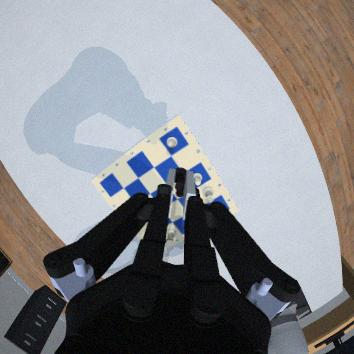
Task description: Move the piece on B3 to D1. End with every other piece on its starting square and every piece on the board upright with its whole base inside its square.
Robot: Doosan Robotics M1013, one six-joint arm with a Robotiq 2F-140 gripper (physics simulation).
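Frame: origin at the arm's base, x back, y right, z up, level; centimetres.
Seen in the pictures: gripper, fingertip midpoint: [179,179]; arm's base at its link origin: [274,318].
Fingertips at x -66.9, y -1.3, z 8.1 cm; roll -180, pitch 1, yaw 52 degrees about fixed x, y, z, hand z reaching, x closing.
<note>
Pixels of each thing's middle, then the offset from my fingertips to it. "pt": a spot on its surface instead. Level surfaces: height alone.
- black piece at the middle of its body: [179,181] dx -0.2, dy +0.2, dz +1.3 cm
- board at the middle of its body: [163,195] dx +4.6, dy -6.8, dz -11.4 cm
- D1 at a spot on its surface: [187,158] pt dx +0.5, dy +0.9, dz -11.1 cm
- white table at its surface level: dz -11.7 cm
My gripper [179,179] is shut on a black piece [180,177], held at the fingertips above the board [125,175]. The lower part of the piece is hard to make out. D1 [187,158] is the cream square between E1 and C1, and no piece shows on it. A white piece [172,142] stands on the blue corner square E1. Another white piece [198,179] is on blue C1, and a third [208,193] is on B1 beside it. B3 and nearby squares are hidden by the fingers.
More pale pieces, one [171,233] near the board's lower edge and one [175,208] seen between the fingers, are partly hidden. The arm's shadow falls on the white table [260,125] beside the board. A black drawer unit [36,320] is at the lower left.
</note>
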